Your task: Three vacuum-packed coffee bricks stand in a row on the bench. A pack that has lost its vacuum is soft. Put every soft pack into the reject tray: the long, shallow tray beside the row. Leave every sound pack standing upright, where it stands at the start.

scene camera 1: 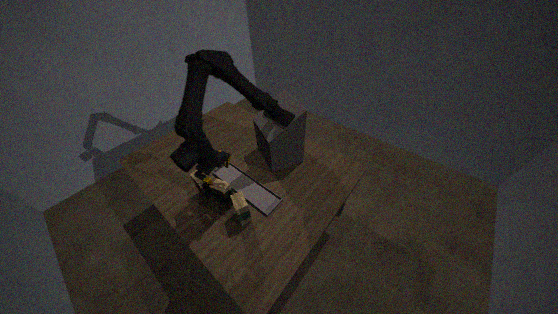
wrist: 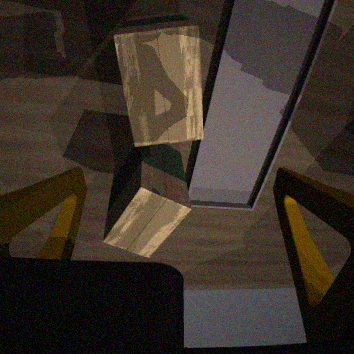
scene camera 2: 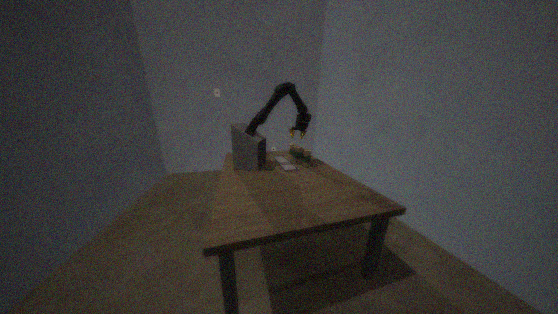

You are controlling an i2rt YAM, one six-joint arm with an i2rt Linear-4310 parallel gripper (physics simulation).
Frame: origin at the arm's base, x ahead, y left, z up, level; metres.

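Seen in the pictures: gripper, fingertip midpoint: [scene camera 1: 219,175] [wrist: 179,177] [scene camera 2: 296,138]; arm's base, link origin: [scene camera 1: 278,115] [scene camera 2: 250,131].
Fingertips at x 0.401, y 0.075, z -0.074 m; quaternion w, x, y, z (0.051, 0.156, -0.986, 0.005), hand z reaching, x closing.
Note:
Offsets run from my fingertips to a thing's top centre. Level surfaces: height alone.
Three coffee bricks with cream tops and dark green sides stand in a row. The far pack {dx -0.021, dy +0.111, dz -0.070 m} [scene camera 1: 196,174] [wrist: 147,222] is turned askew. The middle pack {dx +0.022, dy -0.013, dz -0.070 m} [scene camera 1: 219,185] [wrist: 162,90] has a finger-shaped shadow on its top. The near pack [scene camera 1: 239,200] does not show in the wrist view. Softness cannot be told. The long, shallow reject tray {dx -0.114, dy -0.034, dz -0.197 m} [scene camera 1: 261,195] [scene camera 2: 289,166] [wrist: 235,150] lies beside the row, with no pack in it. My gripper [scene camera 1: 215,168] [scene camera 2: 297,134] [wrist: 179,177] is open and empty, over the far end of the row, its fingers spread wide above the far pack.
A grey angular housing [scene camera 1: 289,150] [scene camera 2: 246,150] stands around the arm's base, across the tray from the row. The packs and tray rest on the wooden bench {dz -0.211 m} [scene camera 1: 295,220] [scene camera 2: 300,200]. Dim light and arm shadows darken the row.

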